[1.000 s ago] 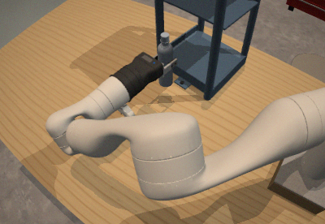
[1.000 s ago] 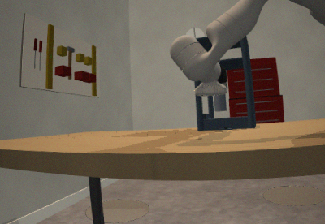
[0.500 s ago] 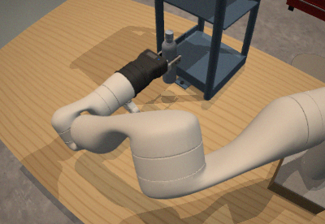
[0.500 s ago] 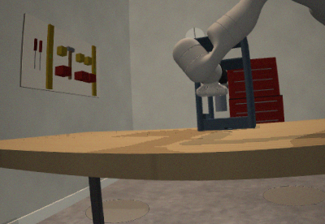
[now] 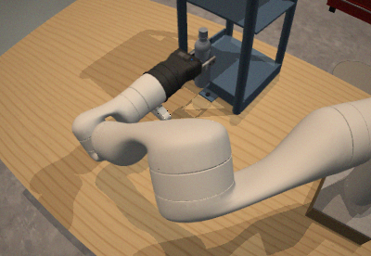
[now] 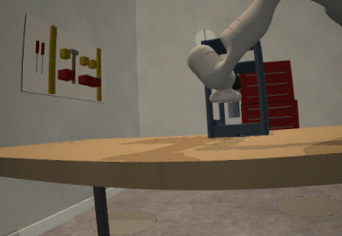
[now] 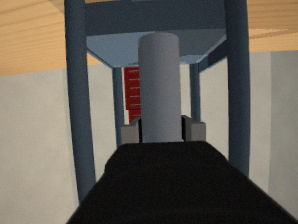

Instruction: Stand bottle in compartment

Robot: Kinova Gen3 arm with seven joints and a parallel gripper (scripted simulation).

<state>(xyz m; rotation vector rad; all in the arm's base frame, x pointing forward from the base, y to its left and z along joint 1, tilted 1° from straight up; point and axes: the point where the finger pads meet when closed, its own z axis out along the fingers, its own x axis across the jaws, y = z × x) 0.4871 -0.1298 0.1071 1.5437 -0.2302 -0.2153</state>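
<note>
My gripper is now 14 cm to the left of the shelving unit, 4 cm past it and 3 cm below it. From my hand the other things lie so: grey bottle (3 cm above).
</note>
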